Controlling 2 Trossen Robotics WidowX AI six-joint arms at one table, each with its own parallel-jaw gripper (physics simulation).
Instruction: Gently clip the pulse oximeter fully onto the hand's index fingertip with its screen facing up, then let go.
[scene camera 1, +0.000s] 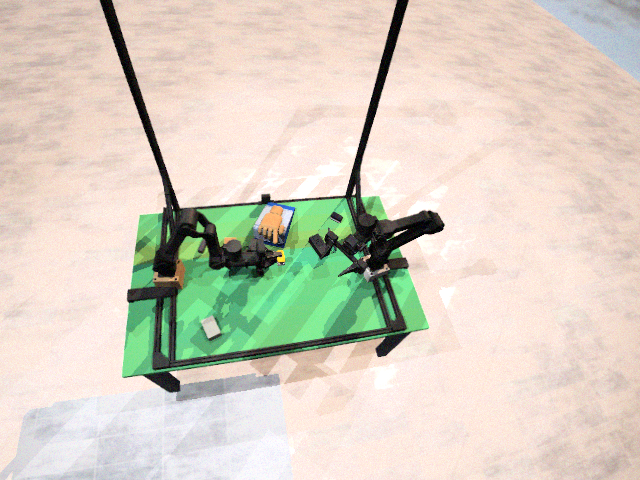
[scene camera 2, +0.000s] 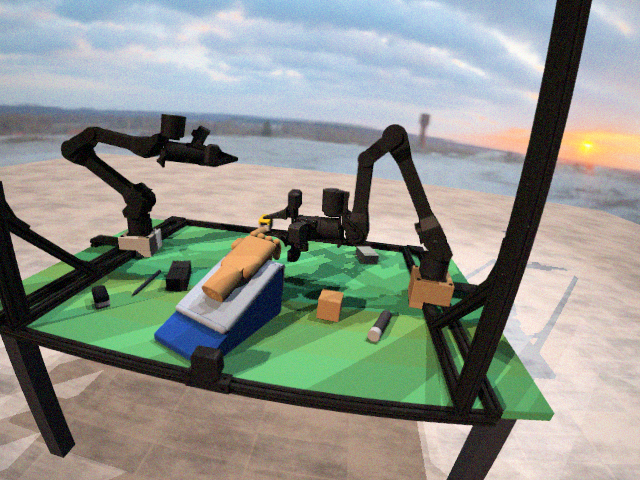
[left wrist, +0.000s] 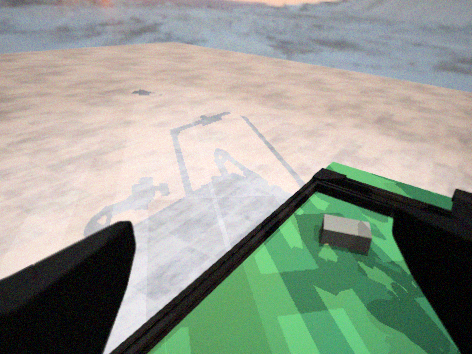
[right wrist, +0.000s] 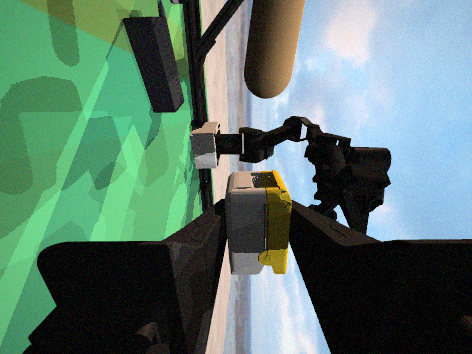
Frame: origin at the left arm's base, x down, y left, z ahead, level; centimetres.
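Seen in the pictures: left gripper, fingertip midpoint: (scene camera 1: 329, 267) (scene camera 2: 234, 159) (left wrist: 264, 227); right gripper, fingertip midpoint: (scene camera 1: 281, 256) (scene camera 2: 263, 223) (right wrist: 255, 205); left arm's base, origin of the base link: (scene camera 1: 374, 263) (scene camera 2: 140, 232) (right wrist: 218, 144); right arm's base, origin of the base link: (scene camera 1: 167, 270) (scene camera 2: 432, 275).
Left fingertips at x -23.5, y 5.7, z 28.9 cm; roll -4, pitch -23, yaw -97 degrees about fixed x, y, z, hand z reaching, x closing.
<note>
Pixels of each thing's top centre, then the offset from my left fingertips to it.
- yellow pulse oximeter, middle of its top: (right wrist: 288, 223) (scene camera 2: 266, 216) (scene camera 1: 280, 255) dx +12.6, dy -17.5, dz +11.5 cm
- grey box, middle of its top: (left wrist: 347, 225) (scene camera 2: 367, 250) (scene camera 1: 210, 326) dx +26.4, dy -4.1, dz +44.7 cm
- orange cube, middle of its top: (scene camera 2: 331, 295) dx +24.4, dy -38.1, dz +27.5 cm
- dark cylinder, middle of its top: (scene camera 2: 381, 319) dx +26.7, dy -44.1, dz +38.1 cm
- black box, middle of its top: (right wrist: 171, 67) (scene camera 2: 178, 269) (scene camera 1: 319, 243) dx +25.9, dy -24.9, dz -10.7 cm
- pen, middle of its top: (scene camera 2: 146, 281) dx +28.5, dy -27.6, dz -18.7 cm
- small black part, middle of its top: (scene camera 2: 99, 290) (scene camera 1: 337, 215) dx +26.2, dy -37.7, dz -25.7 cm
A tan model hand (scene camera 1: 272, 224) (scene camera 2: 244, 259) lies on a blue wedge with a grey pad (scene camera 1: 289, 216) (scene camera 2: 237, 316), its fingers toward the table's middle. My right gripper (scene camera 1: 279, 257) (scene camera 2: 269, 220) (right wrist: 255, 205) is shut on the grey and yellow pulse oximeter (scene camera 1: 281, 257) (scene camera 2: 265, 220) (right wrist: 277, 207), turned on its side, just off the fingertips. In the right wrist view one tan finger (right wrist: 270, 49) lies ahead of the oximeter and apart from it. My left gripper (scene camera 1: 347, 270) (scene camera 2: 225, 158) (left wrist: 264, 227) is open and empty, high over its own side of the table.
A grey box (scene camera 1: 210, 328) (scene camera 2: 367, 254) (left wrist: 346, 233) lies near a table corner. An orange cube (scene camera 2: 330, 305) and a dark cylinder (scene camera 2: 379, 326) lie by the wedge. A black box (scene camera 1: 318, 245) (scene camera 2: 178, 275) (right wrist: 154, 63), a pen (scene camera 2: 147, 282) and a small black part (scene camera 1: 336, 217) (scene camera 2: 100, 295) lie on the left arm's side. Black frame rails (scene camera 2: 347, 402) edge the table.
</note>
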